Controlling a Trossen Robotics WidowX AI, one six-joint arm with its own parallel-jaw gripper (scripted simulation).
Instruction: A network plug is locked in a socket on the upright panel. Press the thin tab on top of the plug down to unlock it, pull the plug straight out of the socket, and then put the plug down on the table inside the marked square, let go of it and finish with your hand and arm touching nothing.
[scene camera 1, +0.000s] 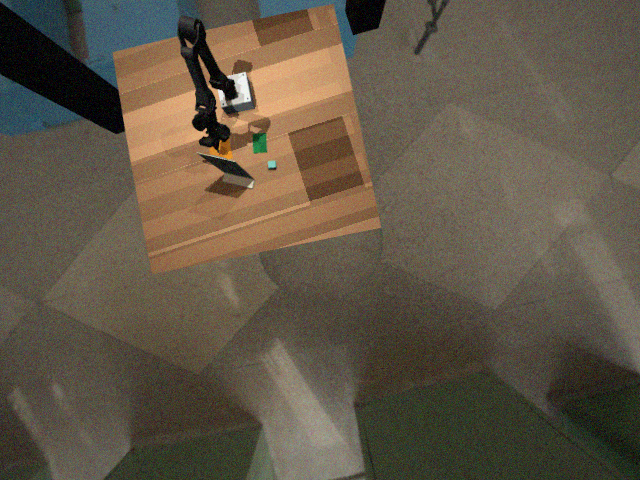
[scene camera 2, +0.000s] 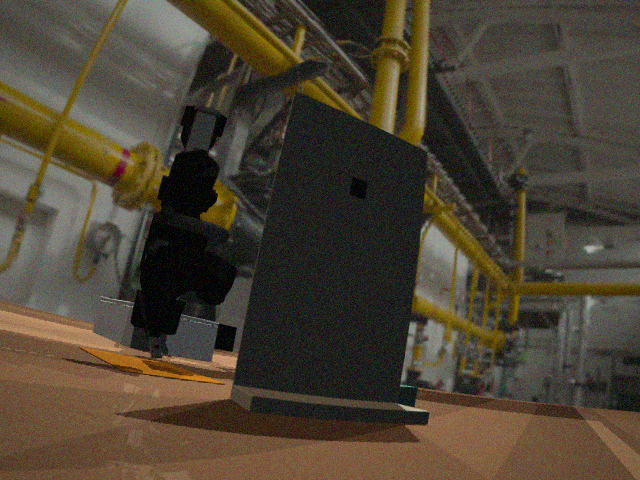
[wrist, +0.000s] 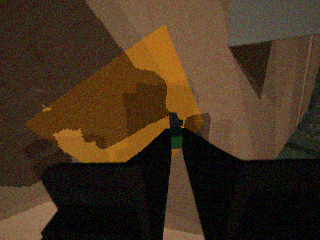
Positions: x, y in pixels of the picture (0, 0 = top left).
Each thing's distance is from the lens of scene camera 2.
gripper (scene camera 2: 153, 339): 45 cm
upright panel (scene camera 2: 324, 337): 38 cm
orange marked square (scene camera 2: 130, 364): 43 cm
The marked spots on the upright panel and the orange marked square are 19 cm apart.
